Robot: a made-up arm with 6 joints. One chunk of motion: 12 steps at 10 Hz.
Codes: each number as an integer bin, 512 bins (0 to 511) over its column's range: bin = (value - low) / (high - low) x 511, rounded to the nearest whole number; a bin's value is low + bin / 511 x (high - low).
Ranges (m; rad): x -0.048..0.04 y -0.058..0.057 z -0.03..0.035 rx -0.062..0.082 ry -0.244..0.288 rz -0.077..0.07
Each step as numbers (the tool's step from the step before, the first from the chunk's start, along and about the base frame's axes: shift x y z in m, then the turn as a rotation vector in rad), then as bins.
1 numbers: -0.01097 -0.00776 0.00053 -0.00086 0.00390 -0.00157
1 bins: 215 223 240 217 238 262
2 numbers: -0.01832 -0.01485 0.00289 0.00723 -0.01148 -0.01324
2 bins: 172 192 259 246 223 222
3 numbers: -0.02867 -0.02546 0.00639 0.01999 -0.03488 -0.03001
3 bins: 112 145 286 291 201 163
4 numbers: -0.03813 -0.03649 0.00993 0.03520 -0.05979 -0.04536
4 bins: 57 96 314 345 177 110
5 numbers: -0.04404 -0.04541 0.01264 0.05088 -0.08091 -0.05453
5 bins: 23 56 335 401 157 78
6 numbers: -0.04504 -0.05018 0.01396 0.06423 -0.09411 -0.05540
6 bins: 17 35 346 448 144 75
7 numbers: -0.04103 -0.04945 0.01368 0.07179 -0.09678 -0.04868
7 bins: 40 38 343 475 141 98
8 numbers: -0.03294 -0.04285 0.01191 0.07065 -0.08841 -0.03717
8 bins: 87 67 329 471 149 138
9 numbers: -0.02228 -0.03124 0.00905 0.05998 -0.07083 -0.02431
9 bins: 149 119 307 433 166 183
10 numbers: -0.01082 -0.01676 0.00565 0.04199 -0.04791 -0.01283
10 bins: 216 183 280 369 188 223
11 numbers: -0.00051 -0.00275 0.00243 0.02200 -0.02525 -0.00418
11 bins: 276 246 255 298 210 253
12 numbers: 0.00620 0.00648 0.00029 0.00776 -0.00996 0.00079
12 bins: 315 287 238 248 225 270
